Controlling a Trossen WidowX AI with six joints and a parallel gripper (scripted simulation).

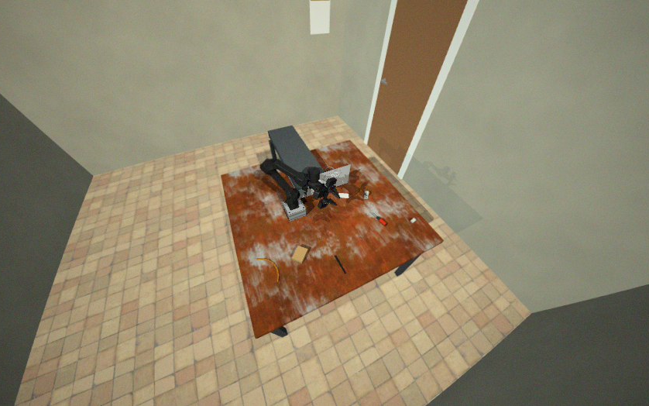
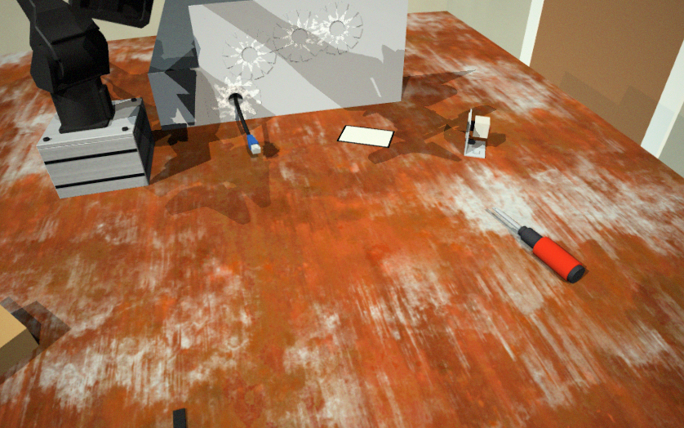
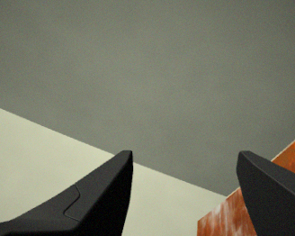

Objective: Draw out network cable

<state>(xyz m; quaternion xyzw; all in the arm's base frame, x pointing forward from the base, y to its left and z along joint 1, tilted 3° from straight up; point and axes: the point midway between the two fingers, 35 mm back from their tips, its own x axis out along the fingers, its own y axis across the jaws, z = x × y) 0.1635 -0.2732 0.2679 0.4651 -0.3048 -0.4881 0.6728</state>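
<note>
The blue plug lies 6 cm ahead of my hand, 24 cm to the left of it and 34 cm below it. From my hand the other things lie so: cardboard box 25 cm behind, 7 cm to the right, 35 cm below; white rectangle 25 cm ahead, 25 cm to the left, 36 cm below; black pen 5 cm behind, 23 cm to the right, 36 cm below.
</note>
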